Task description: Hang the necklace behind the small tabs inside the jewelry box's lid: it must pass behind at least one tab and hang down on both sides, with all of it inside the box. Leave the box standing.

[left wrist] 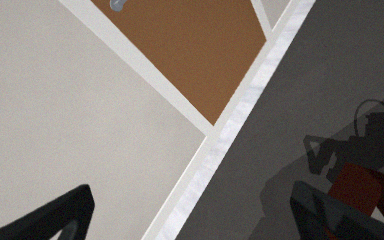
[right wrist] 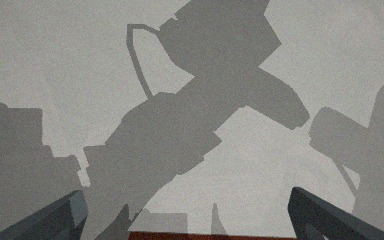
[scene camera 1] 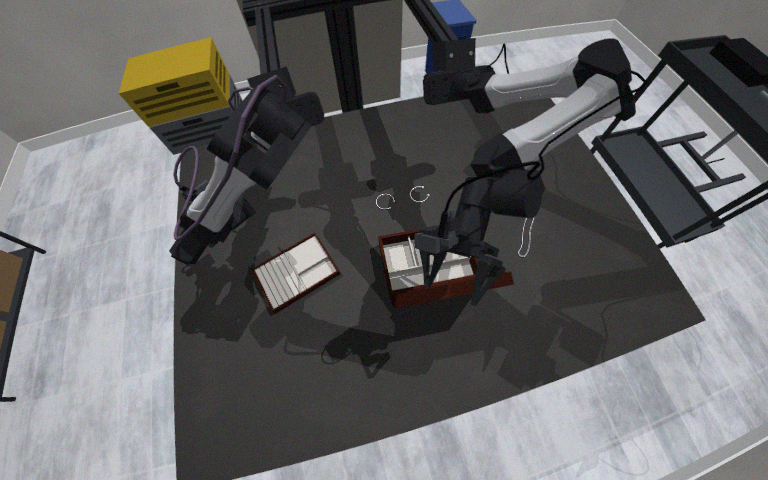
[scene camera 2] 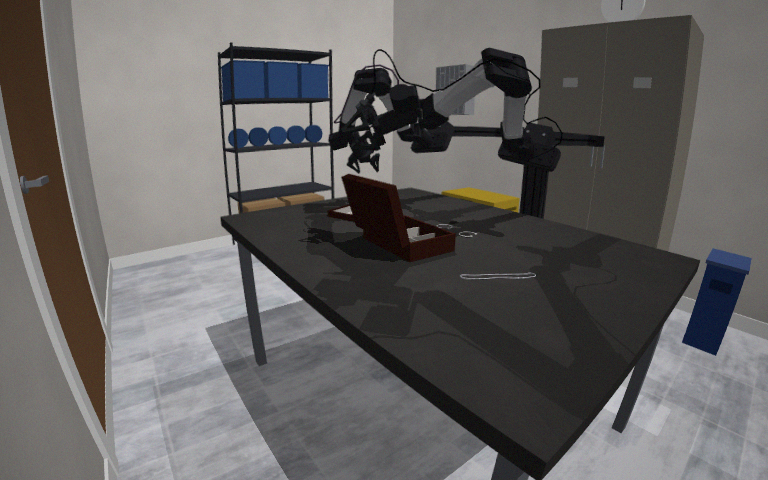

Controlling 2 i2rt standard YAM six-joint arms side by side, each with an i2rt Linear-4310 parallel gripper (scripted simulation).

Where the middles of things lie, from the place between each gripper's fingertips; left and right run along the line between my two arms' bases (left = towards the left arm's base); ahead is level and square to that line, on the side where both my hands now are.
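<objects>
My left gripper (scene camera 1: 448, 295): 230 mm above the jewelry box (scene camera 2: 375, 205), 150 mm past it, 50 mm to the right of it.
Jewelry box: 500 mm to the left of my right hand, 210 mm ahead of it, 60 mm below it.
</objects>
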